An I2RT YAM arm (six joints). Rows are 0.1 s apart.
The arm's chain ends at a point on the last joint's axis. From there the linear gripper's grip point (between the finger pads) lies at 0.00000 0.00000 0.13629 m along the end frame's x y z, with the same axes.
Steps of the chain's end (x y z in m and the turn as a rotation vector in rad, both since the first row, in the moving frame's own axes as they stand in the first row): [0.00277 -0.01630 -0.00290 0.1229 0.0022 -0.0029]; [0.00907 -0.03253 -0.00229 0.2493 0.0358 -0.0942]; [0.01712 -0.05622 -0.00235 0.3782 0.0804 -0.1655]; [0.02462 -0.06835 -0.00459 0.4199 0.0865 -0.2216]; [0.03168 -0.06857 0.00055 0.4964 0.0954 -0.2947]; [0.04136 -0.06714 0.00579 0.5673 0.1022 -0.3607]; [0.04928 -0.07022 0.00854 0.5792 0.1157 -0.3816]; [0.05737 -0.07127 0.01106 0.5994 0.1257 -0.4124]
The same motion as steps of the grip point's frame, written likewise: [0.00304 -0.03301 -0.00393 0.1229 0.0022 -0.0029]; [0.01230 -0.06633 -0.00659 0.2493 0.0358 -0.0942]; [0.02355 -0.10715 -0.01239 0.3782 0.0804 -0.1655]; [0.02974 -0.12466 -0.01687 0.4199 0.0865 -0.2216]; [0.03427 -0.13429 -0.01637 0.4964 0.0954 -0.2947]; [0.04082 -0.14105 -0.01599 0.5673 0.1022 -0.3607]; [0.04933 -0.14570 -0.01427 0.5792 0.1157 -0.3816]; [0.05689 -0.14911 -0.01336 0.5994 0.1257 -0.4124]
